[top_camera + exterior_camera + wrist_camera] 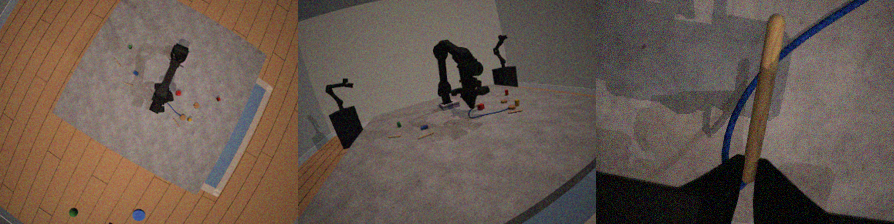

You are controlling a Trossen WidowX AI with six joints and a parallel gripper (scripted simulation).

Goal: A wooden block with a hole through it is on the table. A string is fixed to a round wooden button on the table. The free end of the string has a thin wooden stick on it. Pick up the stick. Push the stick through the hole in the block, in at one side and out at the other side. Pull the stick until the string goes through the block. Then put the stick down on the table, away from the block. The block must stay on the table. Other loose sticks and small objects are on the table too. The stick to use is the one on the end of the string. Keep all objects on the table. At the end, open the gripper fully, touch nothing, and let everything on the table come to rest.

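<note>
Right now the red wooden block is 110 mm to the left of my gripper tip, 110 mm behind it and 40 mm below it. Round my gripper tip: round button: 220 mm to the left, 50 mm below, 30 mm ahead; thin stick: 10 mm to the left, 10 mm behind; blue piece: 230 mm to the right, 100 mm behind, 50 mm below.
</note>
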